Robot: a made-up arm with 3 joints. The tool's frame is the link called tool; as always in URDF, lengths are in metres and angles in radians. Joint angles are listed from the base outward.
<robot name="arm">
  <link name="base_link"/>
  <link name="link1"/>
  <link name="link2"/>
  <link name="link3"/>
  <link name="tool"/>
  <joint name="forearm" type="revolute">
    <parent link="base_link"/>
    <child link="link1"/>
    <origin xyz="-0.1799 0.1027 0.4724"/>
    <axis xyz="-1 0 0"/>
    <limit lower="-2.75" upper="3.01"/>
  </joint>
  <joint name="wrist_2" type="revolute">
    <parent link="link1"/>
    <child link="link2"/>
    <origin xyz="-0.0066 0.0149 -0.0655"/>
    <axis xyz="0 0 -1"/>
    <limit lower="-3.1" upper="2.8"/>
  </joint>
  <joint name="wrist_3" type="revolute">
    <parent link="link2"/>
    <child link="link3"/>
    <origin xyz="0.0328 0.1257 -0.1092"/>
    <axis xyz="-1 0 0"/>
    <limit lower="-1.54" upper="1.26"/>
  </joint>
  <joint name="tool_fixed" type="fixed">
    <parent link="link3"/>
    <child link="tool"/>
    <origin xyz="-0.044 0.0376 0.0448" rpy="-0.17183 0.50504 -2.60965"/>
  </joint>
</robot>
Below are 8 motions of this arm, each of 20 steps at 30 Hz.
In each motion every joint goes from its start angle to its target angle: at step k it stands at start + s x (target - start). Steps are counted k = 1, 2, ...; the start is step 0. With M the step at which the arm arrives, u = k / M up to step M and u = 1 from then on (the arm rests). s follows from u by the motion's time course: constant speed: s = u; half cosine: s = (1 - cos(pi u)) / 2; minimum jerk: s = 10 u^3 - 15 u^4 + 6 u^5.
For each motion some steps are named. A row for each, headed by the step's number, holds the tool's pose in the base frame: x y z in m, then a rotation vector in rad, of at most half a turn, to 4 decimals.
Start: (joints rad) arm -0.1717 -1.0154 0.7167
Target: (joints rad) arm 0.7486 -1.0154 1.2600
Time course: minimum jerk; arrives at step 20
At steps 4, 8, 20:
4: -0.3485 0.2240 0.3182 0.5114 -0.1965 -1.4176
8: -0.3489 0.1833 0.2857 0.3374 -0.5062 -1.3260
20: -0.3452 0.0422 0.2600 -0.1195 -1.1941 -0.8446

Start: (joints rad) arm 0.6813 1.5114 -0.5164
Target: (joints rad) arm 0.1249 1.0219 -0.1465
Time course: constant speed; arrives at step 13
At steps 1, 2, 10, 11, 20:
1: -0.0503 0.0643 0.3546 -1.5195 0.4512 2.0838
2: -0.0497 0.0736 0.3497 -1.4602 0.4143 2.1290
10: -0.0534 0.1584 0.3315 -1.0369 0.0960 2.4652
11: -0.0550 0.1697 0.3321 -0.9916 0.0536 2.5044
20: -0.0590 0.1923 0.3353 -0.9071 -0.0329 2.5809

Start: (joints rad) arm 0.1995 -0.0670 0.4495
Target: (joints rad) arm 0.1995 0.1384 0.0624
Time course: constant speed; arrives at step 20
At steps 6, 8, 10, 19, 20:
6: -0.1986 0.2610 0.2928 0.3624 -0.2690 -2.4391
8: -0.1951 0.2604 0.2949 0.3836 -0.2286 -2.4664
10: -0.1915 0.2596 0.2969 0.4059 -0.1879 -2.4927
19: -0.1763 0.2545 0.3059 0.5196 -0.0015 -2.5993
20: -0.1747 0.2538 0.3068 0.5337 0.0195 -2.6099

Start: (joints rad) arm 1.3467 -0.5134 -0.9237
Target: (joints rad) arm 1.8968 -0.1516 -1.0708
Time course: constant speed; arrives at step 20
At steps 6, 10, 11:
6: -0.2402 -0.0088 0.3539 -0.1336 -0.1027 -2.4227
10: -0.2325 -0.0217 0.3648 -0.0841 -0.2355 -2.4353
11: -0.2306 -0.0248 0.3679 -0.0712 -0.2687 -2.4360

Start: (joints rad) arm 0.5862 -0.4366 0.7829
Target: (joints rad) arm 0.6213 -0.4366 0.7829
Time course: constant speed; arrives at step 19
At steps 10, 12, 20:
10: -0.2744 0.1519 0.2324 -0.0496 -1.0118 -1.7128
12: -0.2744 0.1510 0.2323 -0.0520 -1.0150 -1.7110
20: -0.2744 0.1479 0.2317 -0.0604 -1.0261 -1.7045

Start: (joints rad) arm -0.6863 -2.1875 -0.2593
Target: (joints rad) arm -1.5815 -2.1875 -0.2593
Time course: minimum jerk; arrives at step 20
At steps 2, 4, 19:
2: -0.3028 0.1181 0.3268 0.4098 0.8105 -0.1389
4: -0.3028 0.1245 0.3276 0.4515 0.8147 -0.1212
19: -0.3028 0.2252 0.3923 1.2423 0.8430 0.2365

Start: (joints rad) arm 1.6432 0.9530 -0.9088
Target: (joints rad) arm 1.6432 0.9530 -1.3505
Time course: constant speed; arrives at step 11
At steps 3, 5, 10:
3: -0.1060 -0.0226 0.3954 1.4635 -0.7343 -2.0469
5: -0.1096 -0.0241 0.3981 1.4881 -0.6326 -2.0299
10: -0.1179 -0.0294 0.4044 1.5395 -0.3804 -1.9765

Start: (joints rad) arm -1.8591 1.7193 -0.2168
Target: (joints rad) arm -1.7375 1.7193 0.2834
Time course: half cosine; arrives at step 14
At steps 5, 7, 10, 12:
5: -0.0268 0.2252 0.5066 0.5658 -1.4223 1.2666
7: -0.0219 0.2301 0.5035 0.6256 -1.4220 1.3671
10: -0.0157 0.2379 0.4990 0.7162 -1.4120 1.5102
12: -0.0132 0.2416 0.4969 0.7583 -1.4038 1.5731

